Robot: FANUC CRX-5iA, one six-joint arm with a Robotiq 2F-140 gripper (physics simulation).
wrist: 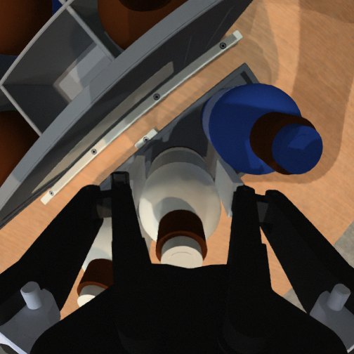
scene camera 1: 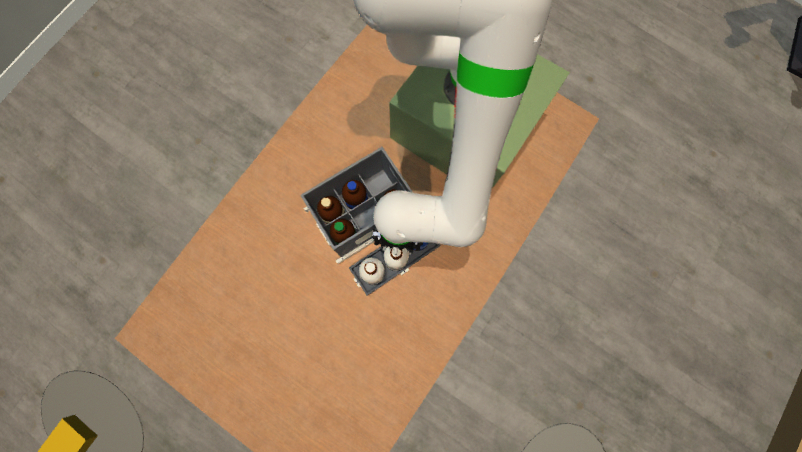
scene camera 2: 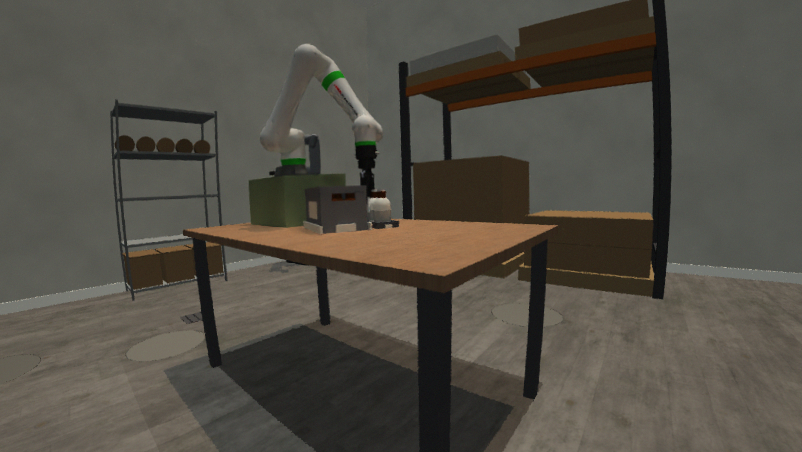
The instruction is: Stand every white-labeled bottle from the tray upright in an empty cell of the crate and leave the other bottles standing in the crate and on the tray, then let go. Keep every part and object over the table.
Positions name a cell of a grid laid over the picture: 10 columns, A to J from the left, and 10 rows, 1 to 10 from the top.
Note:
In view: the gripper (wrist: F5), a blue-labeled bottle (wrist: H4), a white-labeled bottle (wrist: F6) and a white-labeled bottle (wrist: C8).

